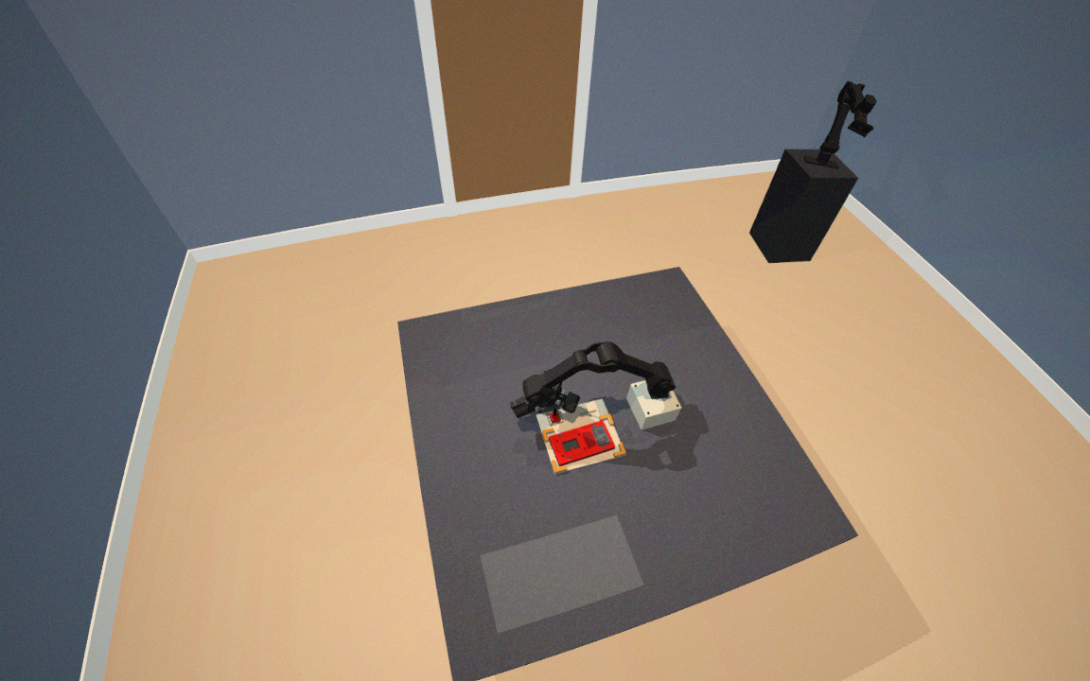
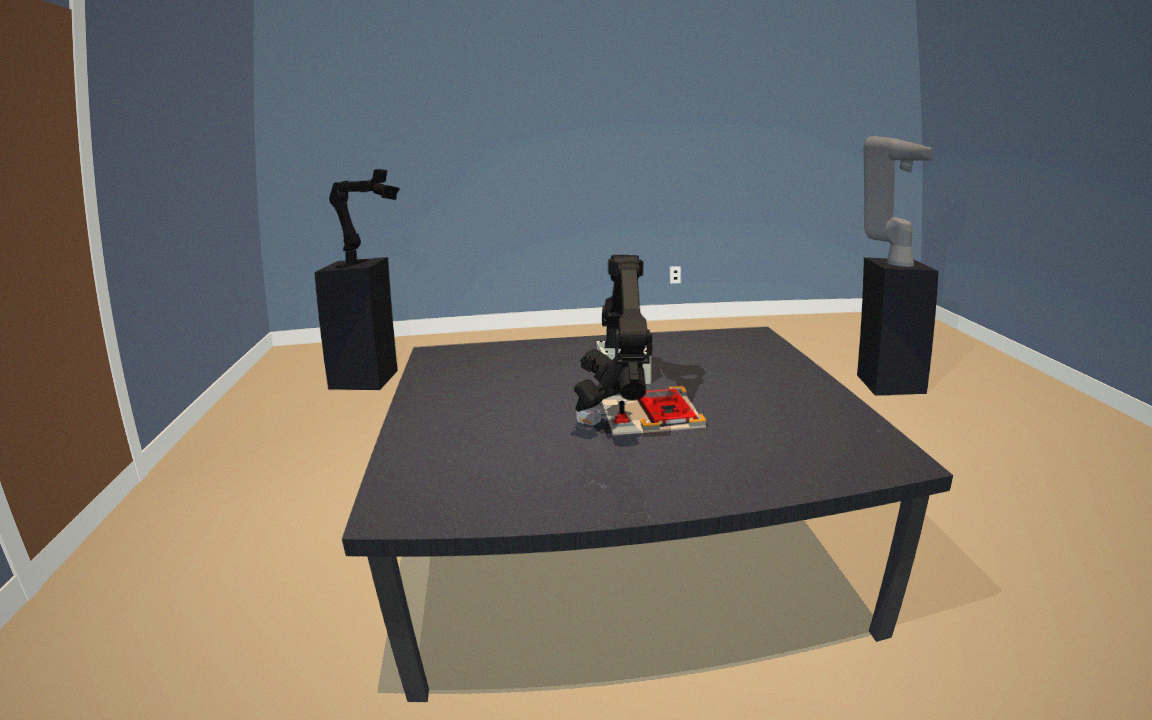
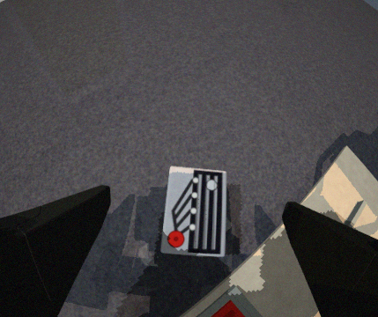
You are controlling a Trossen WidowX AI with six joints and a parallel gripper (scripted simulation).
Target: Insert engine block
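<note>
The grey engine block is 3 cm below my gripper tip.
</note>
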